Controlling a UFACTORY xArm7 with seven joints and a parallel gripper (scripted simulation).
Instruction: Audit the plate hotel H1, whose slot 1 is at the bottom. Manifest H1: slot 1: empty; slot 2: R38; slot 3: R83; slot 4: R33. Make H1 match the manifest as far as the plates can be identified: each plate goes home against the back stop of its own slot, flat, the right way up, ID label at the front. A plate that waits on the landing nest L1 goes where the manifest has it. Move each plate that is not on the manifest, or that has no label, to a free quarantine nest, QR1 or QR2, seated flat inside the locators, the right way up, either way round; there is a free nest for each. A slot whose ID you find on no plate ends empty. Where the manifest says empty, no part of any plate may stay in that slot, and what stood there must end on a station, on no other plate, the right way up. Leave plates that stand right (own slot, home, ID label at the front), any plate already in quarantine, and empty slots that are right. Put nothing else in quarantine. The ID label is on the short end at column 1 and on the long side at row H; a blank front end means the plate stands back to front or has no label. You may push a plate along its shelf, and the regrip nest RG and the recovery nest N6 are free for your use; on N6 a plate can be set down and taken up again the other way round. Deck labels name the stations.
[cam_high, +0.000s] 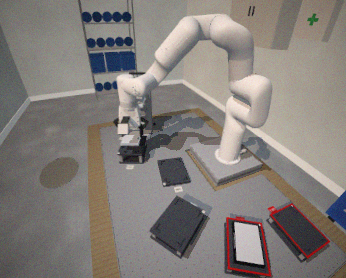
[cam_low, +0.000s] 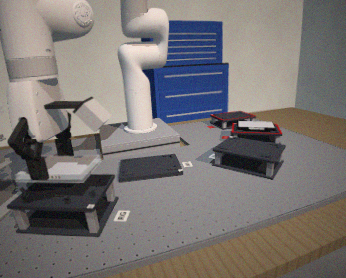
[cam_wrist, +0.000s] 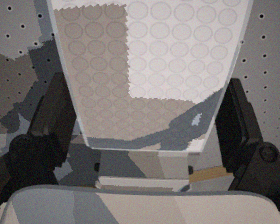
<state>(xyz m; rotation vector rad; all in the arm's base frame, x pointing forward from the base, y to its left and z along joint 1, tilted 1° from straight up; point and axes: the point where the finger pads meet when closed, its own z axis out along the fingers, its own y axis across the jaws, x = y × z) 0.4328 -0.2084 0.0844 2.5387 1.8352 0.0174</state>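
Right now my hand is 60 mm above the raised regrip nest RG and 10 mm to the right of it. Also, from my hand: deck label H1 (150 mm to the right, 110 mm below, 60 mm ahead); white well plate (10 mm to the left, 10 mm below); RG label (110 mm to the left, 110 mm below, 40 mm ahead).
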